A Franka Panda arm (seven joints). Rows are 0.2 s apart.
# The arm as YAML. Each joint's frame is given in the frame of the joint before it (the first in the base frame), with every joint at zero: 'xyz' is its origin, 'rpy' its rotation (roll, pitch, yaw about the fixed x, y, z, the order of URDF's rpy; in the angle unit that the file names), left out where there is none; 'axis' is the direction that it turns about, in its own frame. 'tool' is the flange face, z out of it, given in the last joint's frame.
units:
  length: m
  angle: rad
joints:
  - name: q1
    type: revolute
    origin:
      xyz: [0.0, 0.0, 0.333]
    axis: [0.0, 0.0, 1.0]
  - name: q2
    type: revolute
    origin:
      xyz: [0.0, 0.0, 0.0]
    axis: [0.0, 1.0, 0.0]
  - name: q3
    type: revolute
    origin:
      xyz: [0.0, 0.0, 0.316]
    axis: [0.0, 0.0, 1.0]
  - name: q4
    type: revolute
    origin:
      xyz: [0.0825, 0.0, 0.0]
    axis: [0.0, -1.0, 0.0]
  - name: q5
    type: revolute
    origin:
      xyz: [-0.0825, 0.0, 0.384]
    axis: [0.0, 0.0, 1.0]
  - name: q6
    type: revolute
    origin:
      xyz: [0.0, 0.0, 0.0]
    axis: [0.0, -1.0, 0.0]
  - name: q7
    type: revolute
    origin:
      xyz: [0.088, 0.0, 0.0]
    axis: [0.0, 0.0, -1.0]
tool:
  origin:
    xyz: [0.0, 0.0, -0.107]
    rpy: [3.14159, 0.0, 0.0]
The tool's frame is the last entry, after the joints.
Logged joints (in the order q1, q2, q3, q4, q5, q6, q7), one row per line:
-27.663, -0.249, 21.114, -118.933, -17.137, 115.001, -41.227
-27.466, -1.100, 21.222, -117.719, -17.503, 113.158, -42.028
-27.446, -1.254, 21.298, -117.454, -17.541, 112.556, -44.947
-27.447, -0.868, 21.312, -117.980, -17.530, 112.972, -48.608
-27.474, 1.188, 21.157, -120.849, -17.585, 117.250, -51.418
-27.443, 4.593, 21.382, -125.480, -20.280, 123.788, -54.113
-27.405, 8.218, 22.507, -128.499, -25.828, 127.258, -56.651
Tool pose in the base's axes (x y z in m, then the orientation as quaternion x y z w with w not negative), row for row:
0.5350, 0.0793, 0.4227, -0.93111, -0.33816, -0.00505, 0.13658
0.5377, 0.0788, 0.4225, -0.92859, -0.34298, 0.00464, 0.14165
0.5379, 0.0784, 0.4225, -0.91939, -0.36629, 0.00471, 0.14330
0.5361, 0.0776, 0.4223, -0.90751, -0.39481, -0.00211, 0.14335
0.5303, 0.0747, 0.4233, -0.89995, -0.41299, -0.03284, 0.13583
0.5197, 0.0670, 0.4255, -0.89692, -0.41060, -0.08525, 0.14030
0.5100, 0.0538, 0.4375, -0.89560, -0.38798, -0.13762, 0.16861
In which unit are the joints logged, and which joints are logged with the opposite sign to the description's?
The joints are logged in degrees. Opposite sign: q1, q2, q3, q5.
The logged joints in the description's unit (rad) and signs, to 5 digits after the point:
0.48281, 0.00435, -0.36851, -2.07577, 0.29910, 2.00715, -0.71955
0.47937, 0.01920, -0.37039, -2.05458, 0.30548, 1.97498, -0.73353
0.47902, 0.02189, -0.37172, -2.04996, 0.30615, 1.96447, -0.78447
0.47904, 0.01515, -0.37196, -2.05914, 0.30596, 1.97173, -0.84837
0.47951, -0.02073, -0.36926, -2.10921, 0.30692, 2.04640, -0.89741
0.47897, -0.08016, -0.37319, -2.19004, 0.35395, 2.16051, -0.94445
0.47831, -0.14343, -0.39282, -2.24273, 0.45078, 2.22107, -0.98875

